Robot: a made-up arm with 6 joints.
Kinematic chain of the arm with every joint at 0, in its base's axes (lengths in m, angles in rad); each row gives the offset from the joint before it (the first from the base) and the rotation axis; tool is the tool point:
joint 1: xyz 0 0 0.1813 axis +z
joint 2: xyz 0 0 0 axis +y
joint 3: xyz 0 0 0.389 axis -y
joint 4: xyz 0 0 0 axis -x
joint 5: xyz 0.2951 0 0 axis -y
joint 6: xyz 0 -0.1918 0 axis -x
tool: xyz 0 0 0
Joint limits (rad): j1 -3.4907..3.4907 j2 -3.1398..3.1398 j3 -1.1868..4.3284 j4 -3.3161..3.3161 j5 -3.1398..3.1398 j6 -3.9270..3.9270
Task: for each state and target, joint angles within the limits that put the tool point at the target. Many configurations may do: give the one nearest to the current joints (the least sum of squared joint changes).
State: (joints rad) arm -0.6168 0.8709 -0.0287 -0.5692 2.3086 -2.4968
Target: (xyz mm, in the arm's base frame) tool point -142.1 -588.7 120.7
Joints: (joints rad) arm -1.4912 1.1886 0.5445 -0.1866 2.3086 -2.4968
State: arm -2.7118 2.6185 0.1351 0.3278 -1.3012 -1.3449
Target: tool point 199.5 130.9 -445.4
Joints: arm -3.1848 3.0787 0.3471 0.7572 -1.3012 -1.3449
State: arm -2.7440 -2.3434 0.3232 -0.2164 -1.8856 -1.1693
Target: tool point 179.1 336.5 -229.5
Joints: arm -2.5749 -3.0516 0.3005 -0.2055 -1.8856 -1.1693
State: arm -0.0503 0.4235 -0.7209 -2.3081 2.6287 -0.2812
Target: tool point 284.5 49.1 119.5
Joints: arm -0.2754 0.8158 -0.3656 -2.2779 2.6287 -0.2812
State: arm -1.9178 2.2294 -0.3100 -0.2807 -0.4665 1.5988
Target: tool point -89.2 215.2 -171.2
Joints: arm -2.0968 2.7235 -0.2606 -0.2632 -0.4665 1.5988
